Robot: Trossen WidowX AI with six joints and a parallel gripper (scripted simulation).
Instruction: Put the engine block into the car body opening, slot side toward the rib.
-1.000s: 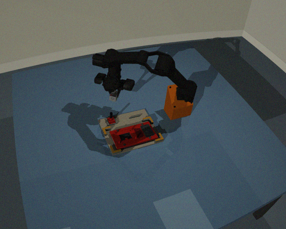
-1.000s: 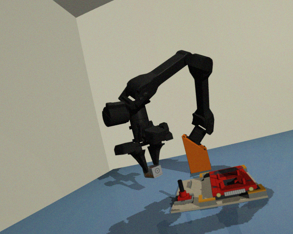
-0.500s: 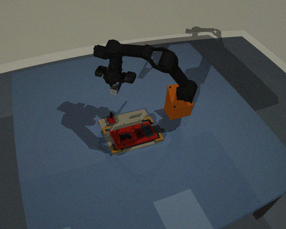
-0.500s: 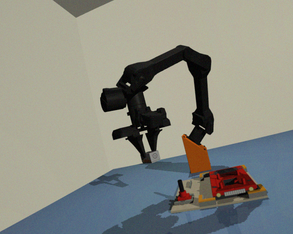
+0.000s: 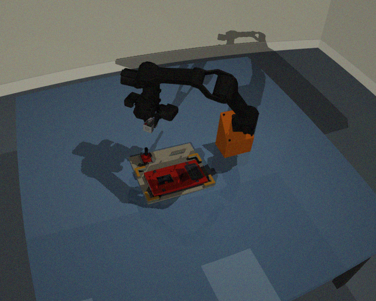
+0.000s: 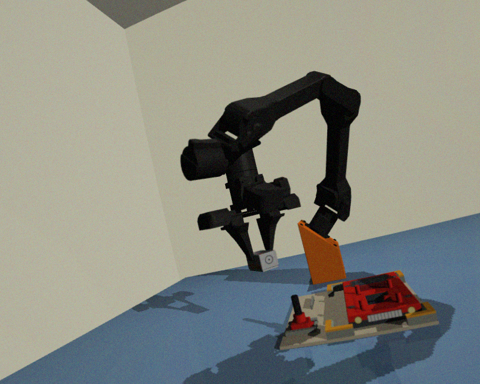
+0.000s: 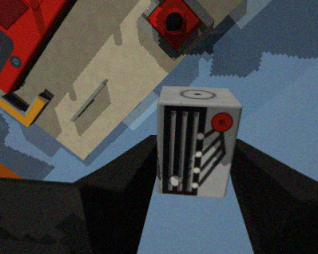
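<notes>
Right now my gripper tip is 50 mm past the grey base plate, 140 mm to the right of it and 120 mm above it. Round my gripper tip: grey engine block: 10 mm below.
</notes>
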